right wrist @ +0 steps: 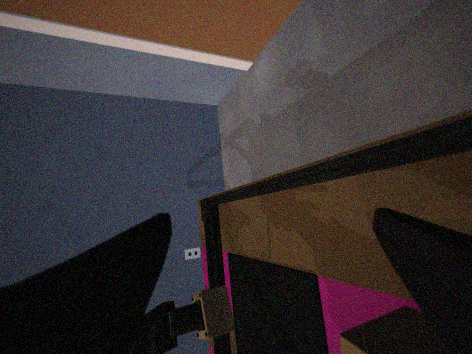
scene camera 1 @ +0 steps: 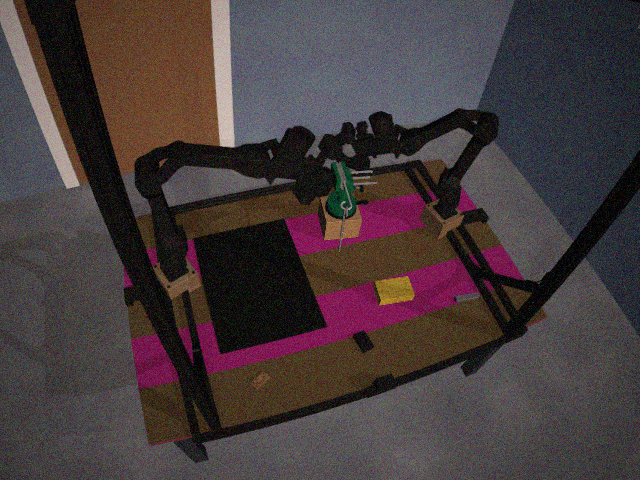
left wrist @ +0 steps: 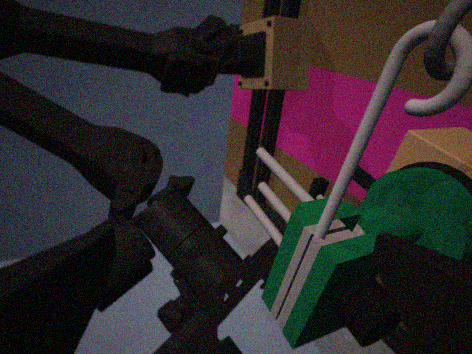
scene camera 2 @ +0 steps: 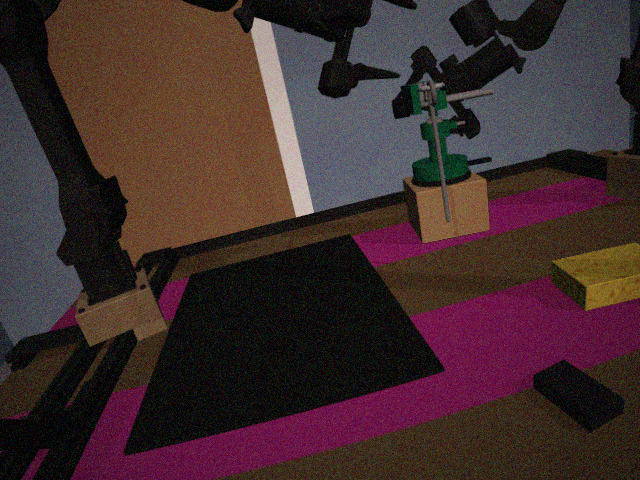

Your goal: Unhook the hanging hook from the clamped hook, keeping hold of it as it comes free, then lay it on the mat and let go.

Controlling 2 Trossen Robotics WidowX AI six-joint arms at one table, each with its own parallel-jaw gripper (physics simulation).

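Places are measured from the left arm's base along level axes (x ahead, y left, z up), in centimetres.
Where they show: left gripper, between the fingertips: (scene camera 1: 341,173) (left wrist: 247,242) (scene camera 2: 407,42); right gripper, between the fingertips: (right wrist: 270,220) (scene camera 2: 409,119); left arm's base, origin of its link: (right wrist: 199,315) (scene camera 1: 174,269) (scene camera 2: 112,289); right arm's base, origin of its link: (scene camera 1: 445,210) (left wrist: 253,56).
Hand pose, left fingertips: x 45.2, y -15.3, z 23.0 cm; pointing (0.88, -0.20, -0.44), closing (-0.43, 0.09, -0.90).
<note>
Each offset is from my left fingertips to the top centre of the thing. Level surfaces: height alone.
The clamped hook (scene camera 1: 349,192) (left wrist: 361,135), a light grey rod, is held in the jaws of the green vise @(dx +7.9, dy +3.3, dz -5.4 cm) (scene camera 1: 338,202) (scene camera 2: 439,167) (left wrist: 420,200). The hanging hook @(dx -3.8, dy -7.4, dz -5.2 cm) (scene camera 1: 342,229) (scene camera 2: 441,170) (left wrist: 440,42) hangs from its curl, long end down in front of the wooden block. The black mat @(dz -29.1 cm) (scene camera 1: 258,284) (scene camera 2: 284,335) (right wrist: 275,300) lies flat and bare to the left. My left gripper (scene camera 2: 405,38) (left wrist: 247,242) is open and empty, above and to the left of the vise in scene camera 2. My right gripper (right wrist: 270,220) is open and empty; it is partly hidden behind the vise in scene camera 2.
The wooden block @(dx +6.7, dy +4.0, dz -21.1 cm) (scene camera 1: 351,228) (scene camera 2: 467,204) carries the vise, whose rods stick out to the right. A yellow block @(dx +2.8, dy -24.9, dz -26.8 cm) (scene camera 1: 394,290) (scene camera 2: 610,279), a small black block @(dx -15.0, dy -31.1, dz -28.3 cm) (scene camera 1: 363,341) (scene camera 2: 578,395), a grey bar @(dx +19.8, dy -41.0, dz -28.2 cm) (scene camera 1: 466,297) and a small wooden piece @(dx -43.5, dy -23.1, dz -28.8 cm) (scene camera 1: 261,380) lie on the table.
</note>
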